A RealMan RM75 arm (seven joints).
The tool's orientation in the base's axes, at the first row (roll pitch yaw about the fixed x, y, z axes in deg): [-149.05 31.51 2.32]
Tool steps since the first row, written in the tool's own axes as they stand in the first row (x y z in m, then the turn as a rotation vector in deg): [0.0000 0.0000 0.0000 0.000 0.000 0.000]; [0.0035 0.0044 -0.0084 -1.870 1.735 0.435]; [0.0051 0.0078 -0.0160 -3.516 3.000 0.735]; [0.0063 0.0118 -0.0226 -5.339 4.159 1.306]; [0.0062 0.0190 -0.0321 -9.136 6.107 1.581]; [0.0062 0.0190 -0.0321 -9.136 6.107 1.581]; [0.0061 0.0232 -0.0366 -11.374 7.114 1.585]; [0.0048 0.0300 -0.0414 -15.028 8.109 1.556]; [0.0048 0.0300 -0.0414 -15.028 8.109 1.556]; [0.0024 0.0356 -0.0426 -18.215 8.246 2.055]
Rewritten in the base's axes. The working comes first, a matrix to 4 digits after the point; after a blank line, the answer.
The tool's axes in the first row as the columns of a matrix, in the base's axes (used below as rounded here):
[0.8519 -0.2339 -0.4687]
[0.0345 -0.8678 0.4957]
[-0.5226 -0.4385 -0.7312]

[0.0000 0.0000 0.0000 0.000 0.000 0.000]; [0.0059 -0.0079 0.0024 -2.203 -1.355 -0.102]; [0.0100 -0.0145 0.0056 -4.041 -2.360 -0.015]; [0.0132 -0.0212 0.0081 -6.133 -3.146 0.011]; [0.0159 -0.0322 0.0119 -9.952 -4.831 0.941]; [0.0159 -0.0322 0.0119 -9.952 -4.831 0.941]; [0.0169 -0.0381 0.0134 -12.096 -5.780 1.666]; [0.0165 -0.0464 0.0146 -15.428 -6.784 3.160]; [0.0165 -0.0464 0.0146 -15.428 -6.784 3.160]; [0.0137 -0.0519 0.0143 -18.409 -6.766 4.401]
